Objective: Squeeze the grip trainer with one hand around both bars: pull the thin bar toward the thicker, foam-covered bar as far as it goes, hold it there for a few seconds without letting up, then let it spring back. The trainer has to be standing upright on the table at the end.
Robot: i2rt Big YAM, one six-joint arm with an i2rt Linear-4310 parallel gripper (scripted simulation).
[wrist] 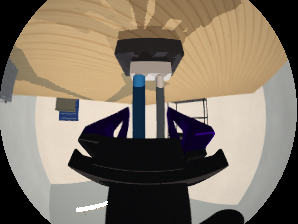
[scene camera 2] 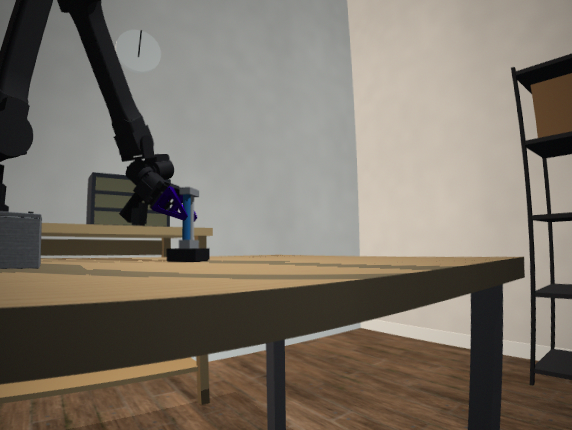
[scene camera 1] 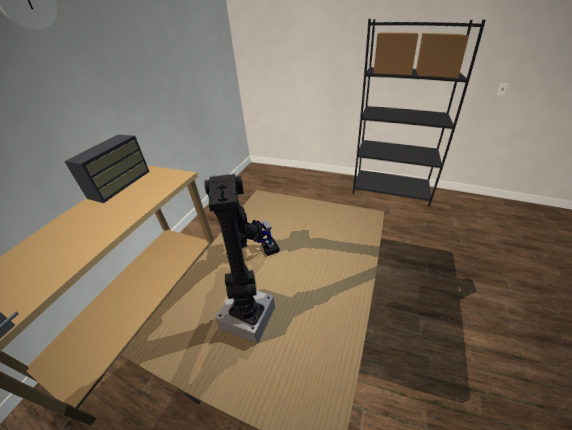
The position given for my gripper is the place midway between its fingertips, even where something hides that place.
Observation:
I see my gripper (scene camera 2: 191, 219) and a grip trainer (wrist: 143, 59).
My gripper shows as well in the wrist view (wrist: 148, 110).

